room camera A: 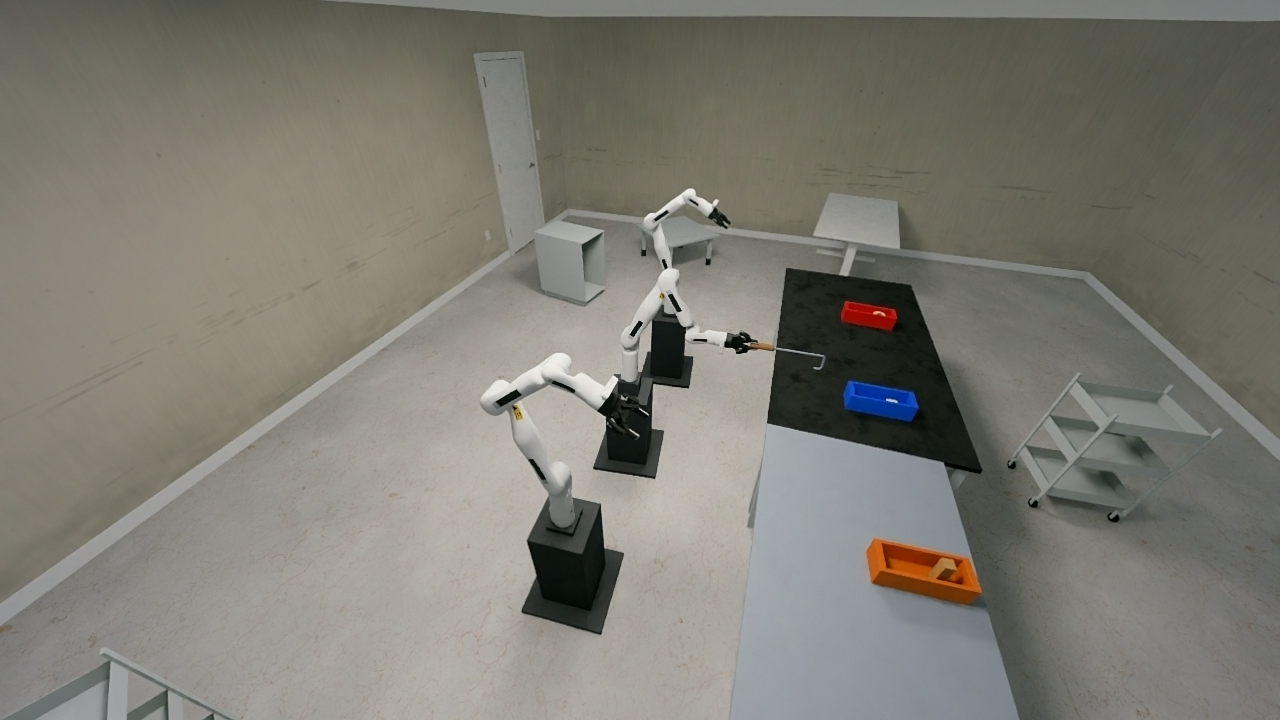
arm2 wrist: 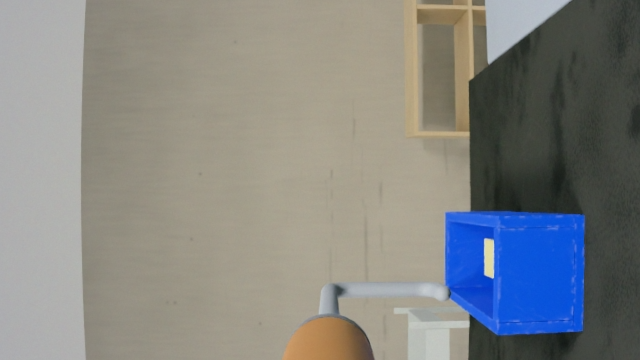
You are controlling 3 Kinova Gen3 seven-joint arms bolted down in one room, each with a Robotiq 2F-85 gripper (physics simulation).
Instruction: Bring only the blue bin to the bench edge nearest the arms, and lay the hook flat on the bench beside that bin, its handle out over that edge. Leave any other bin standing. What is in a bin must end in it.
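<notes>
The blue bin (arm2 wrist: 540,275) (room camera A: 875,406) stands upright on the dark bench (arm2 wrist: 530,140) (room camera A: 810,308), back from its arm-side edge. A pale yellow piece (arm2 wrist: 489,257) shows inside it. The hook (arm2 wrist: 385,289) (room camera A: 796,350) is held with its tan handle (arm2 wrist: 329,342) toward the arm and its bent end turned down. In the room view its end is in front of the bin, apart from it. Arm2's fingers do not show in its wrist view, but the hook stays fixed ahead of them. In the room view the middle arm's gripper (room camera A: 750,344) is shut on the handle; the near gripper (room camera A: 637,422) and far gripper (room camera A: 723,219) are away from the bench.
A red bin (room camera A: 866,319) stands farther along the dark bench. An orange bin (room camera A: 913,583) with a wooden block (room camera A: 942,567) stands on the adjoining pale bench (arm2 wrist: 515,25) (room camera A: 832,510). A wheeled cart (room camera A: 1132,407) stands beyond the benches. A wooden rack (arm2 wrist: 411,75) shows behind.
</notes>
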